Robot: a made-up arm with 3 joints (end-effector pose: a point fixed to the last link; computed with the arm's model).
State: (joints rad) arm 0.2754 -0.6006 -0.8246
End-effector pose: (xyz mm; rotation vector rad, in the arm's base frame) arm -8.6 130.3 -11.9 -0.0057 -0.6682 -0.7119
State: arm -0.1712 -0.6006 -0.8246
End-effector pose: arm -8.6 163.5 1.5 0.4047 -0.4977 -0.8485
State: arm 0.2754 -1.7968 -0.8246
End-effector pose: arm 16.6 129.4 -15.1 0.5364 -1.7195 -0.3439
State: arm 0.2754 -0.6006 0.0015
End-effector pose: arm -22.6 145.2 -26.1 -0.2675 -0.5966 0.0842
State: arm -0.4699 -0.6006 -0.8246
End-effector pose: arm -8.6 180.9 18.0 0.6784 -0.3710 -0.9258
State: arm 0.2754 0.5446 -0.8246
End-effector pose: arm -15.1 136.7 10.7 -0.4784 0.4012 -0.8736
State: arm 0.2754 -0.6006 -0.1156
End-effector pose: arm -19.9 144.2 -23.9 -0.2321 -0.6110 -0.0287
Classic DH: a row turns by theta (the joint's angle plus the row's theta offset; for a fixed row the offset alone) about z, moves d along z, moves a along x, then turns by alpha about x. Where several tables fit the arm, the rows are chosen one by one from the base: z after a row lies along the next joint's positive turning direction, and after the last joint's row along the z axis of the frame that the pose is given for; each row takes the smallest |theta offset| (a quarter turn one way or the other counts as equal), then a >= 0, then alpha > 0; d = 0 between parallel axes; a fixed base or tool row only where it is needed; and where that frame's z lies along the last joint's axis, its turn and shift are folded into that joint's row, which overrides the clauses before.
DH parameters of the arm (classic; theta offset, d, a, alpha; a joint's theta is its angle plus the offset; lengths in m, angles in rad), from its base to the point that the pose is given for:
base (fixed): 1.5708 0.0677 0.1174 -1.5708
joint 1: 1.5708 -0.0064 0.0563 1.5708
joint 2: 1.5708 0.0238 0.0511 -1.5708
joint 3: 1.1634 0 -0.031 0
tool (fixed): 1.9782 -0.0054 0 0

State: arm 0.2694 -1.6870 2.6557
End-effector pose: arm 20.5 86.9 -59.2 -2.2383 -0.2765 2.0074
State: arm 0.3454 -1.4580 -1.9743
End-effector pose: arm 8.4 89.4 -14.1 1.1533 -1.1330 -1.3300
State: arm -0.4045 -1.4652 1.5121
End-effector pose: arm 3.5 205.3 -41.8 -0.7831 -1.3305 0.9234
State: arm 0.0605 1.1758 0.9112
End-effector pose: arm -24.0 168.4 67.2 0.4829 1.1103 0.7656
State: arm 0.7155 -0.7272 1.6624
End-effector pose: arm -50.2 67.9 -40.2 -1.1296 0.0418 1.7686
